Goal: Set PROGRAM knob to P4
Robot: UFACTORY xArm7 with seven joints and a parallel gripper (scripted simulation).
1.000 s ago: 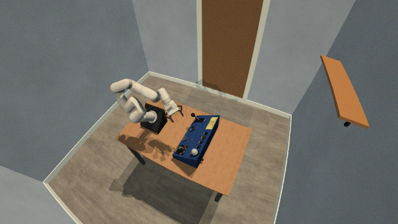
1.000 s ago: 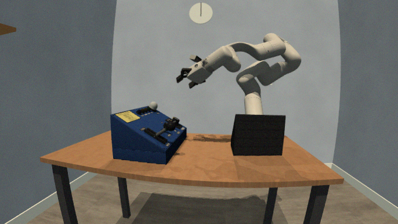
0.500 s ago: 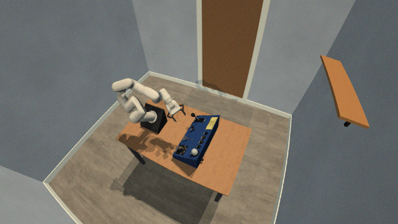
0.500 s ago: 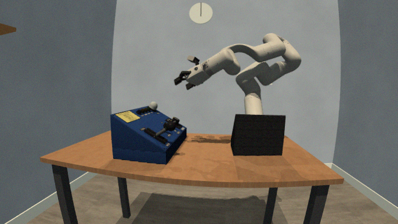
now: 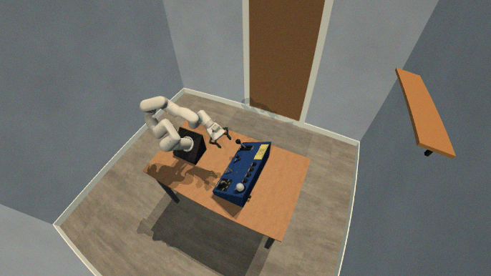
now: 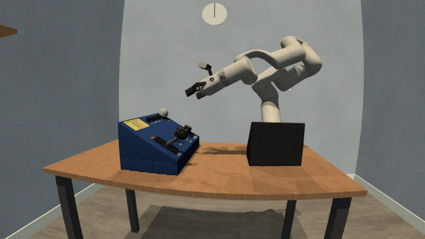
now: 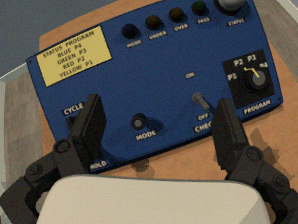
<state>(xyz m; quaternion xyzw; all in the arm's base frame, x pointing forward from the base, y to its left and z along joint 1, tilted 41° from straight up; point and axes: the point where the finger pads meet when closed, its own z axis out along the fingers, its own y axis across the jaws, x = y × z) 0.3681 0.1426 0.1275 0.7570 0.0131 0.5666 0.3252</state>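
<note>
My hand is 18 cm above the black lever, 16 cm to the right of it and 5 cm short of it. From my hand the other things lie so: mode knob (18 cm below, 7 cm ahead, 4 cm to the left); then check toggle (19 cm below, 8 cm to the right, 7 cm ahead); then blue console (21 cm below, 11 cm ahead, 2 cm to the right).
</note>
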